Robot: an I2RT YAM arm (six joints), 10 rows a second.
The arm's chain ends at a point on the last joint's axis. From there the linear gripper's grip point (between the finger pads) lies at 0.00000 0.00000 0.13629 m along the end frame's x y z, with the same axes.
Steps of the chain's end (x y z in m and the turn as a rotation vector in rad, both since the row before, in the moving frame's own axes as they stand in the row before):
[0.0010 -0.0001 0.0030 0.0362 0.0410 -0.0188]
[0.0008 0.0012 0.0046 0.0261 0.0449 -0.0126]
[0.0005 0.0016 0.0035 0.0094 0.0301 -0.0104]
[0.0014 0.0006 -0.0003 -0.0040 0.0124 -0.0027]
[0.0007 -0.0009 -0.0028 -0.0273 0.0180 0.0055]
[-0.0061 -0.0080 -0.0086 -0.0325 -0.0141 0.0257]
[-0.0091 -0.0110 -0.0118 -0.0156 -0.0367 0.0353]
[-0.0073 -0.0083 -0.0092 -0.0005 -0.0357 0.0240]
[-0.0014 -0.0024 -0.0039 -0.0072 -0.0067 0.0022]
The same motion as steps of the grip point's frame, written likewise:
[0.0065 -0.0051 0.0028 0.0362 0.0410 -0.0188]
[0.0069 -0.0024 0.0044 0.0261 0.0449 -0.0126]
[0.0046 0.0003 0.0034 0.0094 0.0301 -0.0104]
[0.0031 0.0011 -0.0003 -0.0040 0.0124 -0.0027]
[0.0031 0.0028 -0.0029 -0.0273 0.0180 0.0055]
[-0.0081 -0.0036 -0.0087 -0.0325 -0.0141 0.0257]
[-0.0141 -0.0090 -0.0119 -0.0156 -0.0367 0.0353]
[-0.0122 -0.0083 -0.0093 -0.0005 -0.0357 0.0240]
[-0.0023 -0.0014 -0.0039 -0.0072 -0.0067 0.0022]

